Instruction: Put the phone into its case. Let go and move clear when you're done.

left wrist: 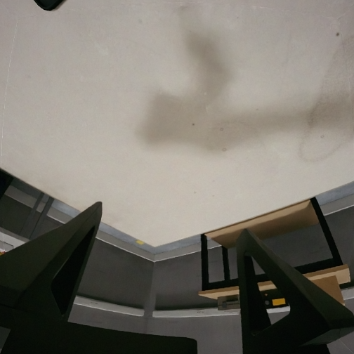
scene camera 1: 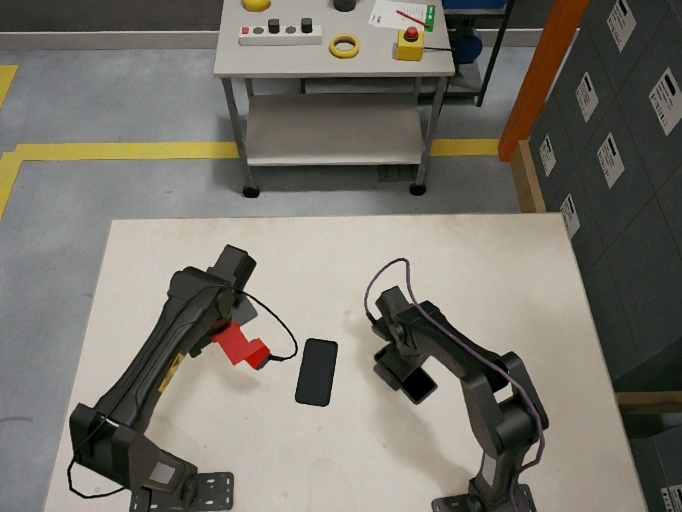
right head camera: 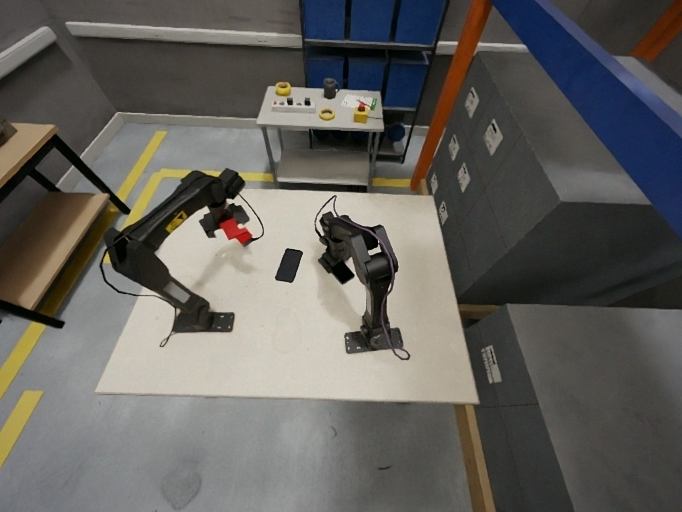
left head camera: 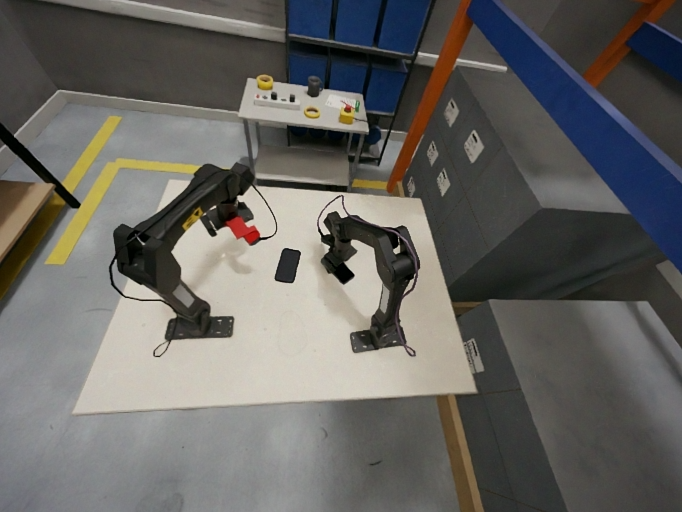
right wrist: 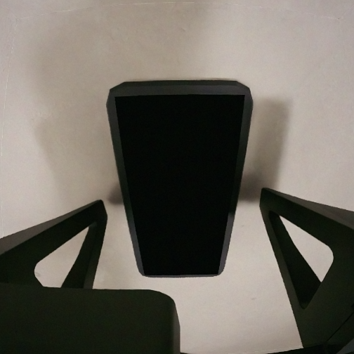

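Observation:
The phone (left head camera: 343, 272) (right head camera: 342, 272) (scene camera 1: 419, 384) (right wrist: 180, 150), black-faced with a grey edge, lies right of the case, partly hidden by the right arm in the head and scene views. The slightly larger dark case (left head camera: 287, 265) (right head camera: 288, 265) (scene camera 1: 316, 372) lies flat mid-table; its corner (left wrist: 49, 3) shows in the left wrist view. My right gripper (left head camera: 339, 259) (right head camera: 334, 260) (scene camera 1: 404, 372) (right wrist: 180, 202) is open above the phone, its fingers on either side in the right wrist view. My left gripper (left head camera: 226, 219) (right head camera: 223, 219) (scene camera 1: 221, 329) (left wrist: 174, 222) is open and empty, raised left of the case.
A red part (left head camera: 242, 229) (right head camera: 235, 229) (scene camera 1: 240, 345) shows at the left gripper. Behind the white table (left head camera: 264, 380) (right head camera: 264, 374) (scene camera 1: 308, 248) stands a grey cart (scene camera 1: 330, 68) with tape rolls and a power strip. Large grey boxes (left head camera: 594, 352) (right head camera: 611, 352) stand at the right.

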